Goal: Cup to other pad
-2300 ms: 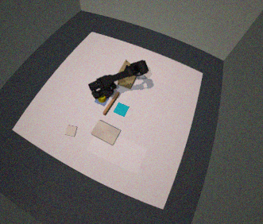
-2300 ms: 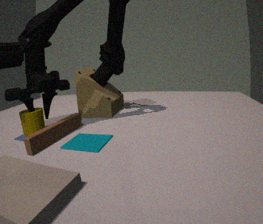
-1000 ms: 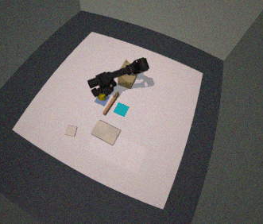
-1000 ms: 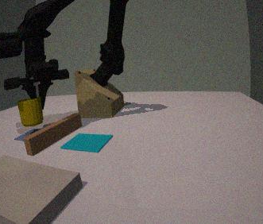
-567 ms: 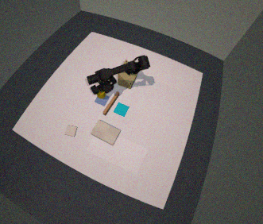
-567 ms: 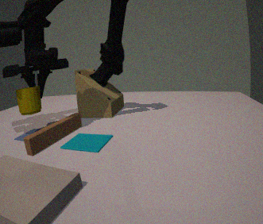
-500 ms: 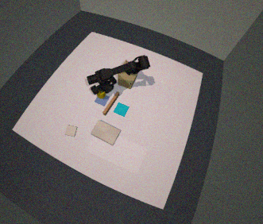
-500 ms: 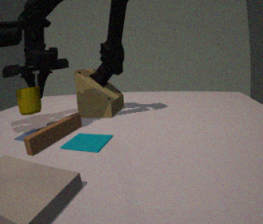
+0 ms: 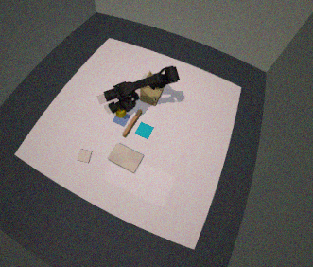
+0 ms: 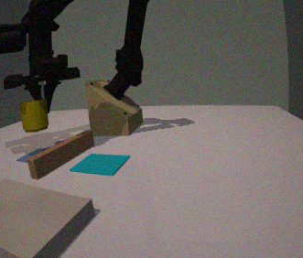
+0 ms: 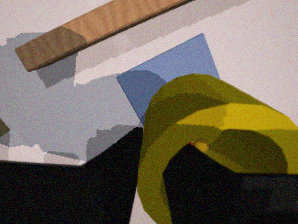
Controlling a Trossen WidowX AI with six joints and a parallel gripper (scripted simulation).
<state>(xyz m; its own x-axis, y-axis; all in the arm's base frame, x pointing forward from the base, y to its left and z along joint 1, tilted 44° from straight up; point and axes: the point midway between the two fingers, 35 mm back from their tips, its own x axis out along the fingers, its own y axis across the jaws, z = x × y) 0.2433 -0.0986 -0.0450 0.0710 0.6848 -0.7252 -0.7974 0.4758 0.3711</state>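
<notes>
Right now my gripper tip is 150 mm to the right of the cyan pad, 110 mm above it and 50 mm short of it. The rest, counted from my gripper tip: blue pad 110 mm below, 20 mm to the right, 20 mm ahead; then red marble 30 mm to the right, 20 mm below, 10 mm ahead; then yellow cup 20 mm to the right, 20 mm ahead.
</notes>
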